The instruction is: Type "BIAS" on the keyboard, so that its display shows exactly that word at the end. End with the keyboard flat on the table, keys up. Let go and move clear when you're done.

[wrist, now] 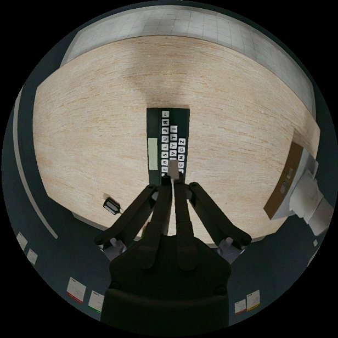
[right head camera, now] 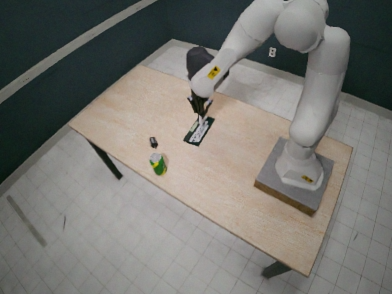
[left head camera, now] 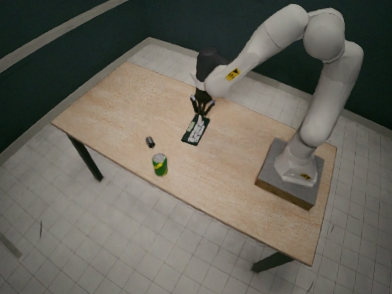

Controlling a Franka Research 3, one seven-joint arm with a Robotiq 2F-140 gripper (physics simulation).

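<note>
The keyboard (left head camera: 189, 139) (right head camera: 191, 140) (wrist: 153, 126) lies flat on the table, keys up, with white letter keys in rows on a dark green body. Its pale display (left head camera: 190, 127) (right head camera: 194, 127) (wrist: 152, 154) shows no text I can read. My gripper (left head camera: 201, 115) (right head camera: 201, 118) (wrist: 173, 166) is shut with nothing held. It points down over one end of the keyboard, its light tip very close to the keys. Whether it touches a key I cannot tell. In the wrist view the tip and fingers hide some keys at that end.
A green and yellow can (left head camera: 160, 166) (right head camera: 158, 165) stands near the table's long edge. A small black object (left head camera: 150, 142) (right head camera: 153, 142) (wrist: 112, 205) lies between the can and the keyboard. The arm's base stands on a grey block (left head camera: 270, 166) (right head camera: 270, 167) at one end of the table.
</note>
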